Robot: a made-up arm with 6 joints. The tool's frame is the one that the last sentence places. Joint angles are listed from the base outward.
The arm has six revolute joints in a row. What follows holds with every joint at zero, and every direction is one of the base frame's.
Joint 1 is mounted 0.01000 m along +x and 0.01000 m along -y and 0.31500 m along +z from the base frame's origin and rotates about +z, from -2.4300 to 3.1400 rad.
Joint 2 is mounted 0.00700 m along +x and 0.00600 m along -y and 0.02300 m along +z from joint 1 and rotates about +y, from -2.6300 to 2.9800 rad.
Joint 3 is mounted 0.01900 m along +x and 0.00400 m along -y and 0.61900 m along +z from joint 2 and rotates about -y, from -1.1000 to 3.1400 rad.
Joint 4 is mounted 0.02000 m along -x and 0.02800 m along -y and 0.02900 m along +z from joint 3 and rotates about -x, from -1.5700 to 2.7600 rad.
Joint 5 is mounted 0.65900 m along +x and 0.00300 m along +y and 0.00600 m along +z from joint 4 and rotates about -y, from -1.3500 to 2.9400 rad.
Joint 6 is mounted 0.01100 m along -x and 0.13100 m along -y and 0.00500 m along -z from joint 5 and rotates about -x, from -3.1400 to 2.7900 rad.
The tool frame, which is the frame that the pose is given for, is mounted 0.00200 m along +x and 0.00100 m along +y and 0.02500 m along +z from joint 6; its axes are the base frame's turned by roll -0.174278, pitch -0.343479 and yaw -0.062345 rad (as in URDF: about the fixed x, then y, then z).
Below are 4 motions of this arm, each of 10 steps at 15 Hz.
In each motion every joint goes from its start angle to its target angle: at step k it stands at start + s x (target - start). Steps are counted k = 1, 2, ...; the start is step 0. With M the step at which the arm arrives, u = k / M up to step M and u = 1 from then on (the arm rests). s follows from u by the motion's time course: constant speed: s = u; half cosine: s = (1 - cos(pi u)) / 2; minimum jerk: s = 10 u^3 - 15 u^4 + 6 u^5.
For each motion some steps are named. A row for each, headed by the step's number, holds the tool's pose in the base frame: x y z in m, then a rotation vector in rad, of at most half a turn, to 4 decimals.
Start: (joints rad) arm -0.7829 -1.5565 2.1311 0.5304 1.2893 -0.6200
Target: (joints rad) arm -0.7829 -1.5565 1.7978 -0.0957 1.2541 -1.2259
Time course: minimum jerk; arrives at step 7
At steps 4, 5, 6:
4: -0.9627 0.6967 0.1130 1.0144 1.0236 -1.3281
5: -0.9829 0.7124 0.1766 1.0050 1.0465 -1.5850
6: -0.9911 0.7202 0.2124 0.9868 1.0471 -1.7252

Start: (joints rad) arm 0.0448 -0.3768 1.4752 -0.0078 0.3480 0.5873
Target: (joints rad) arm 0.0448 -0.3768 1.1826 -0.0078 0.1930 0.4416
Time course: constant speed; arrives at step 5
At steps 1, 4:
1: -0.3691 -0.1792 1.5205 -0.4108 -2.3478 -0.7958
4: -0.2639 -0.1764 1.5441 -0.4126 -2.1233 -0.6086

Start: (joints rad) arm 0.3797 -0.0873 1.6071 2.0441 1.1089 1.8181
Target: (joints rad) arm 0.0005 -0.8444 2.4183 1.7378 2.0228 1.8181
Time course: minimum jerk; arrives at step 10
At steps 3, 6, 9, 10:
3: -0.4278 -0.1551 1.5021 1.1467 0.1064 1.3770
6: -0.9647 -0.1402 0.9777 0.3602 -0.4106 1.2858
9: -1.0662 -0.0314 0.5657 -0.0879 -0.7329 1.0020
10: -1.0663 -0.0281 0.5543 -0.0995 -0.7419 0.9921

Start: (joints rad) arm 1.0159 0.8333 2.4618 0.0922 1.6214 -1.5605
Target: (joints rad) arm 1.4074 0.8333 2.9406 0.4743 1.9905 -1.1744
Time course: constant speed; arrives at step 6
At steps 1, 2, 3, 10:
1: 0.3372 0.2013 1.3694 -1.0102 1.6334 -1.1371
2: 0.2969 0.1694 1.3534 -0.9104 1.6721 -0.9779
3: 0.2623 0.1355 1.3321 -0.8175 1.7029 -0.8102
10: 0.1934 0.0321 1.2402 -0.5693 1.7513 -0.2756

